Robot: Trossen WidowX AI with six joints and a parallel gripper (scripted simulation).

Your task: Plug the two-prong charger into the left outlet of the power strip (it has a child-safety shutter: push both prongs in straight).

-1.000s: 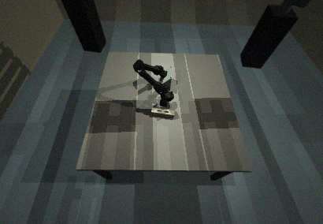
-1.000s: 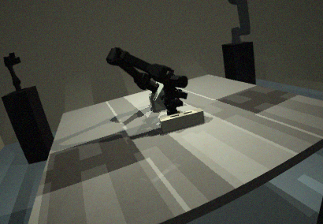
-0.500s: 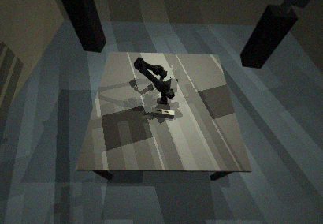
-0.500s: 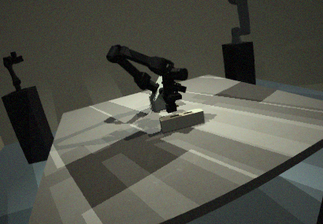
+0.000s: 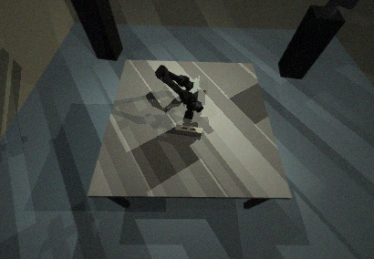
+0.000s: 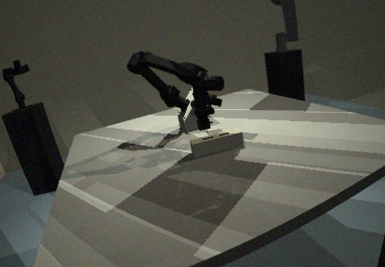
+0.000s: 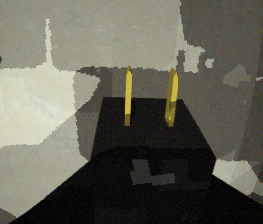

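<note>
Now: gripper tip 2 cm to the right of the blocky charger and 1 cm below it.
</note>
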